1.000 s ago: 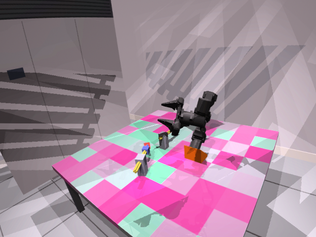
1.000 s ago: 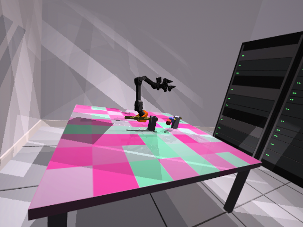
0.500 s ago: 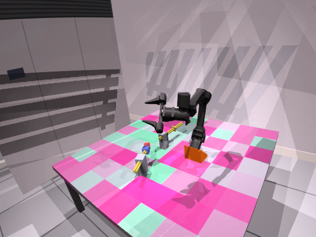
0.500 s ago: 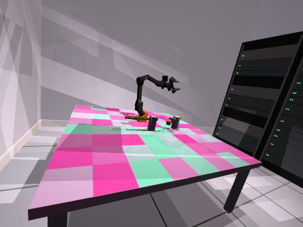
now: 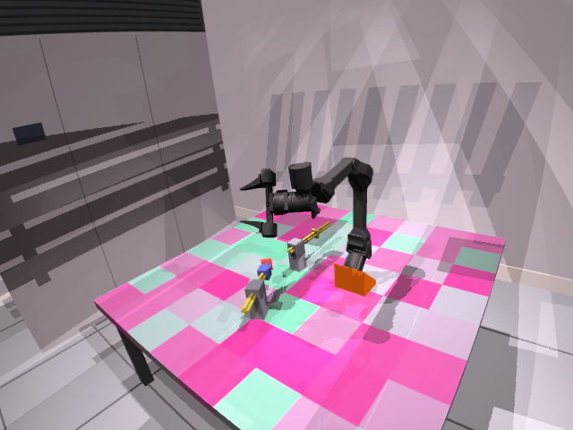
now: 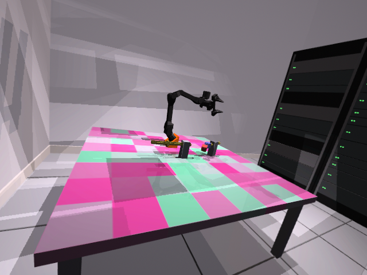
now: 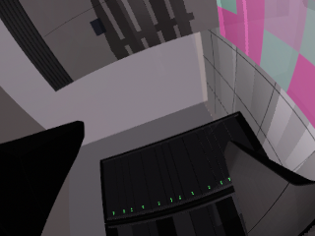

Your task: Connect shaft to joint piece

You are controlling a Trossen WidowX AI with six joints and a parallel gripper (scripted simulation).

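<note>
The joint piece is 33 cm below my gripper tip, 17 cm to the right of it and 13 cm ahead of it.
</note>
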